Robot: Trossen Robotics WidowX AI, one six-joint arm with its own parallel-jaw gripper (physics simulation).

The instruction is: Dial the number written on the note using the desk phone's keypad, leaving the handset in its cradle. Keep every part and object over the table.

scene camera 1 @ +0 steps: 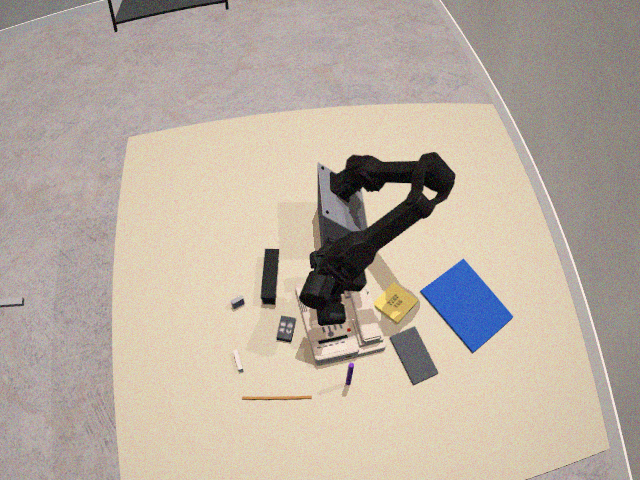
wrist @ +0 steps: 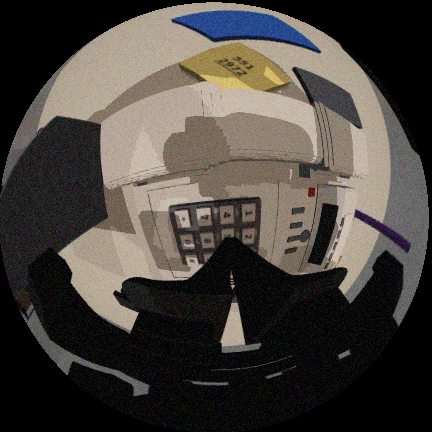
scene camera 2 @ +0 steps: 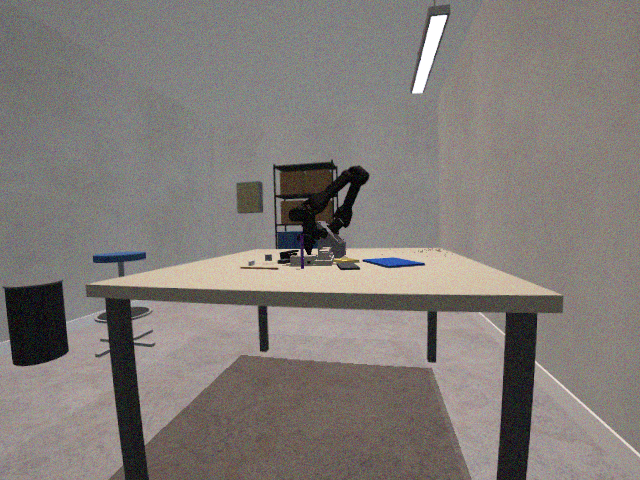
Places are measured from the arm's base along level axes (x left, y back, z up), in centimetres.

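Pixels of known places: gripper, fingertip midpoint: (scene camera 1: 326,304) (wrist: 228,241); arm's base, link origin: (scene camera 1: 339,187) (scene camera 2: 331,229).
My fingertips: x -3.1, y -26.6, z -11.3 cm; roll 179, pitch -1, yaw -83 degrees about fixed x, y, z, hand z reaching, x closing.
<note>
For each thing: its top centre in the pictures, then the offset to it from my fingertips. "spot": a spot on its surface instead.
- white desk phone, top centre: (wrist: 284,213) (scene camera 1: 340,312) (scene camera 2: 313,253) dy -2.9, dx +3.4, dz +1.6 cm
- keypad, top centre: (wrist: 217,239) dy +1.0, dx +0.4, dz +0.4 cm
- 5 key, top centre: (wrist: 227,236) dy +0.2, dx +0.5, dz +0.0 cm
- phone's dark display, surface spot: (wrist: 323,234) spot: dy -9.6, dx +1.8, dz +0.6 cm
- yellow note, top centre: (wrist: 237,64) (scene camera 1: 395,302) (scene camera 2: 346,259) dy +1.3, dx +17.2, dz -1.5 cm
- blue sheet, top centre: (scene camera 1: 469,304) (scene camera 2: 391,261) dy -0.1, dx +37.1, dz -1.8 cm
- dark grey slab, top centre: (wrist: 337,98) (scene camera 1: 414,355) (scene camera 2: 347,265) dy -13.6, dx +21.4, dz -1.8 cm
- purple pen, top centre: (scene camera 1: 351,364) dy -20.3, dx +5.2, dz +10.4 cm
- black block, top centre: (scene camera 1: 269,272) (scene camera 2: 289,251) dy +8.0, dx -13.7, dz +1.4 cm
- small dark box, top centre: (scene camera 1: 286,327) dy -5.9, dx -9.6, dz -1.1 cm
- white stick, top centre: (scene camera 1: 237,359) dy -15.2, dx -21.0, dz -0.6 cm
- small grey block, top centre: (scene camera 1: 236,299) dy +0.8, dx -21.7, dz +0.4 cm
- orange stick, top centre: (scene camera 1: 276,397) dy -24.6, dx -11.7, dz -2.0 cm
The white desk phone (scene camera 1: 336,352) (scene camera 2: 295,261) (wrist: 270,192) stands on the table, its handset (scene camera 1: 370,332) (wrist: 270,130) lying in the cradle. My gripper (scene camera 2: 309,251) (wrist: 228,241) is shut and empty, pointing down over the keypad (wrist: 217,223). In the wrist view its tips overlap the 5 key (wrist: 228,233); contact cannot be told. Keys 1, 4, 7, 2 and 8 show; 3 and 6 are hidden behind the fingers. The phone's dark display (wrist: 323,234) shows no readable digits. The yellow note (scene camera 1: 396,302) (scene camera 2: 347,260) (wrist: 232,65) reads 551 2972.
A blue sheet (scene camera 1: 466,305) (scene camera 2: 393,262) and dark grey slab (scene camera 1: 414,355) lie beyond the note. A purple pen (scene camera 1: 349,374) stands by the phone. A black block (scene camera 1: 269,276), small dark box (scene camera 1: 285,329), white stick (scene camera 1: 237,361), small grey block (scene camera 1: 237,302) and orange stick (scene camera 1: 276,397) lie around.
</note>
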